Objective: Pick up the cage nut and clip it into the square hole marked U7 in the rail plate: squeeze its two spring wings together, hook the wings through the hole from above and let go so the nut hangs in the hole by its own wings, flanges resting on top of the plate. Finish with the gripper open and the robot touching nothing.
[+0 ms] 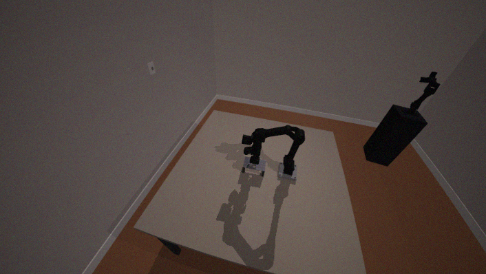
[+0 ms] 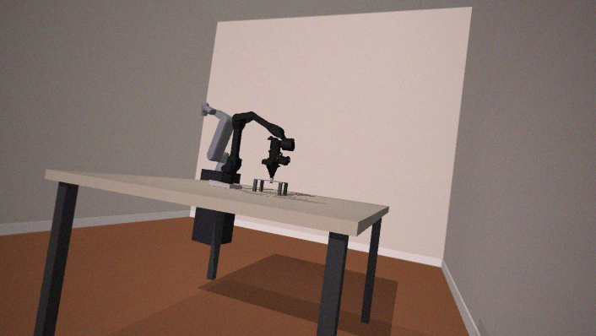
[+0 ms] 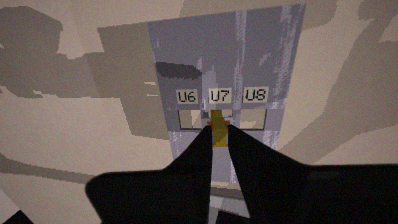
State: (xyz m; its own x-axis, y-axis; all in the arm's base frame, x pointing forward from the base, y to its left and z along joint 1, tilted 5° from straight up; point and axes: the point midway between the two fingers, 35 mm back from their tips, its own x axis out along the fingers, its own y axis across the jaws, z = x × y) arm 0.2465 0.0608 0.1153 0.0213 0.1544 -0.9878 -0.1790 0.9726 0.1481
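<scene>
Right now my gripper tip is 1 cm above the cage nut.
</scene>
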